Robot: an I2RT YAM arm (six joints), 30 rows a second.
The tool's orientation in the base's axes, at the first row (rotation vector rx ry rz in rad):
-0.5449 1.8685 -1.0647
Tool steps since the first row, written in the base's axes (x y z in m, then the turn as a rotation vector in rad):
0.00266 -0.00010 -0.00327 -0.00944 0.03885 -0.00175
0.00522 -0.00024 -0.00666 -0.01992 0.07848 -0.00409
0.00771 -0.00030 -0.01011 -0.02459 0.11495 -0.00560
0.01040 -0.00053 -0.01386 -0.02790 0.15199 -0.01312
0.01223 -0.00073 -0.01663 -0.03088 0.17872 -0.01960
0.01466 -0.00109 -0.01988 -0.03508 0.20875 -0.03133
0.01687 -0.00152 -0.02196 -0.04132 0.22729 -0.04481
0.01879 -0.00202 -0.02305 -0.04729 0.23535 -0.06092
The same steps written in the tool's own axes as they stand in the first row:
0.00030 0.00284 0.00310 -0.02213 0.02174 -0.02528
0.00074 0.00576 0.00616 -0.04400 0.04434 -0.05168
0.00119 0.00877 0.00914 -0.06696 0.06485 -0.07183
0.00180 0.01194 0.01243 -0.08811 0.09081 -0.08967
0.00235 0.01427 0.01475 -0.10257 0.11040 -0.10281
0.00295 0.01694 0.01776 -0.11624 0.13612 -0.11726
0.00314 0.01858 0.02035 -0.11981 0.15708 -0.12786
0.00305 0.01933 0.02248 -0.11477 0.17467 -0.13287

